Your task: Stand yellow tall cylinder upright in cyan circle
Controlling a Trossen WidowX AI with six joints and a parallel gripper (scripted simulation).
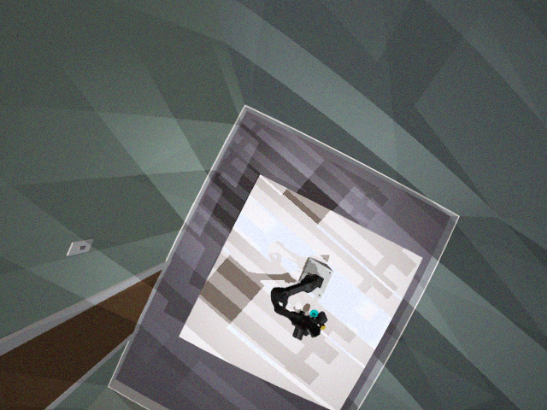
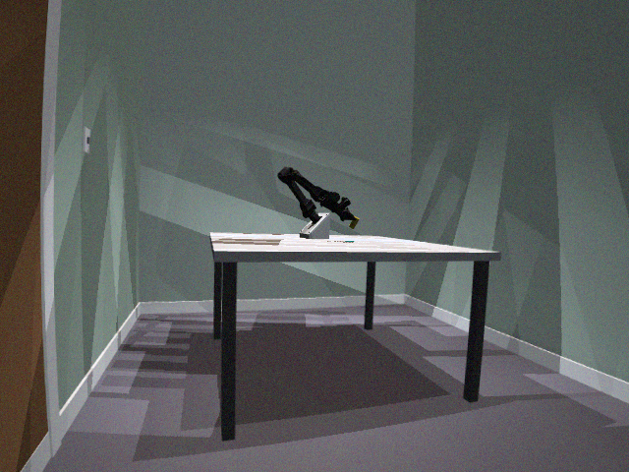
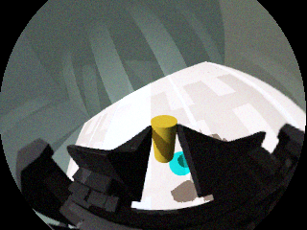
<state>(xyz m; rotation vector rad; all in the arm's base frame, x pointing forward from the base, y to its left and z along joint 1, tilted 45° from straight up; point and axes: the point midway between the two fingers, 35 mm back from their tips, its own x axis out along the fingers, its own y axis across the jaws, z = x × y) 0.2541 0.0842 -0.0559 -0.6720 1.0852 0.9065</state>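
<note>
The cyan circle is 30 mm to the right of my gripper tip and 130 mm below it. Also, from my gripper tip: yellow cylinder: 10 mm behind, 20 mm below.
</note>
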